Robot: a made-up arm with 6 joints. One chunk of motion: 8 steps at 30 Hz.
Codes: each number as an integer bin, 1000 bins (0 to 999) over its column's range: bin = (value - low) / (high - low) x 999, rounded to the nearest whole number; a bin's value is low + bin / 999 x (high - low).
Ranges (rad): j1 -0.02..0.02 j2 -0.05..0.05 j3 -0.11..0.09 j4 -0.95..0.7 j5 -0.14..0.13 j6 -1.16..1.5
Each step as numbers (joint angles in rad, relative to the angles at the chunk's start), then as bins.
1 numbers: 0.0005 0.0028 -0.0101 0.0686 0.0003 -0.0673
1 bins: 512 527 499 617 519 410
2 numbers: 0.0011 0.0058 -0.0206 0.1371 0.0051 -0.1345
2 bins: 527 557 447 658 537 385
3 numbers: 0.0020 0.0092 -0.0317 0.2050 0.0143 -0.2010
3 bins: 549 591 391 699 571 360
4 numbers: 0.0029 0.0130 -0.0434 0.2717 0.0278 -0.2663
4 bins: 572 629 333 740 621 336
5 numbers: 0.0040 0.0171 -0.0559 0.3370 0.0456 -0.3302
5 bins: 599 670 270 779 687 312
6 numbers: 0.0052 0.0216 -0.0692 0.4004 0.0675 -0.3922
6 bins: 629 715 204 818 768 288
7 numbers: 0.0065 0.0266 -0.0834 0.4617 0.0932 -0.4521
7 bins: 662 765 133 855 863 266
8 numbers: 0.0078 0.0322 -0.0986 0.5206 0.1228 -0.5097
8 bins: 694 821 57 890 972 244
